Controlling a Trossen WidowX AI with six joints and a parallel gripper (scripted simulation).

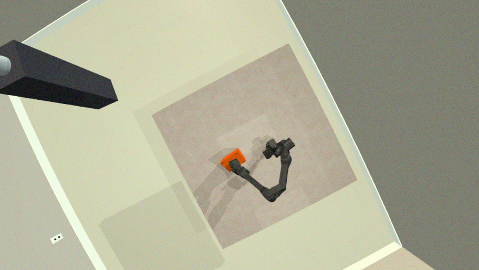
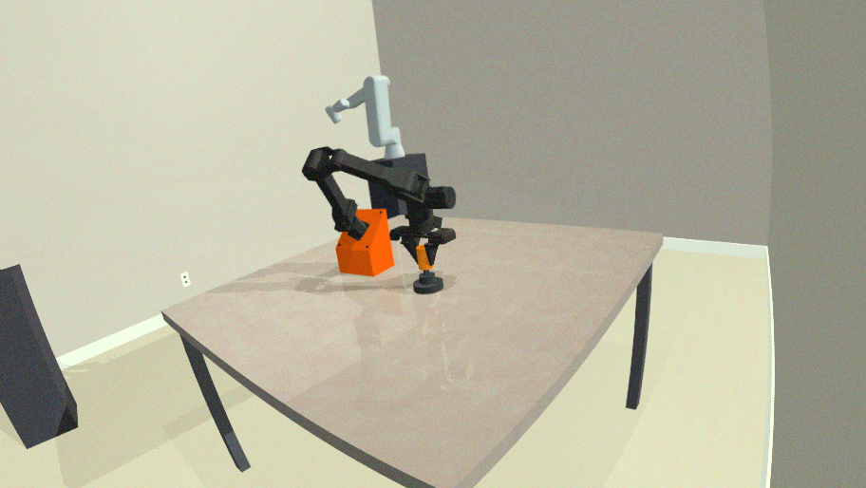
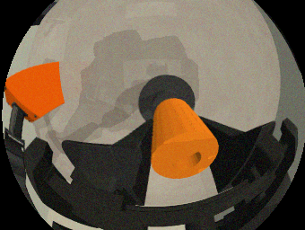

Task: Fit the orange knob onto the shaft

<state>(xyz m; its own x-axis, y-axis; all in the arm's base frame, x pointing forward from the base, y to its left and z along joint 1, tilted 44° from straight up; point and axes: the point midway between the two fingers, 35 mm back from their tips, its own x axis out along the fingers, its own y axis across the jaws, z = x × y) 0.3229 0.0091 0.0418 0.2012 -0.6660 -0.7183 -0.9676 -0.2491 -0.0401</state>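
The orange knob lies 20 mm above my gripper tip. Also, from my gripper tip: dark round pedestal (40 mm below).
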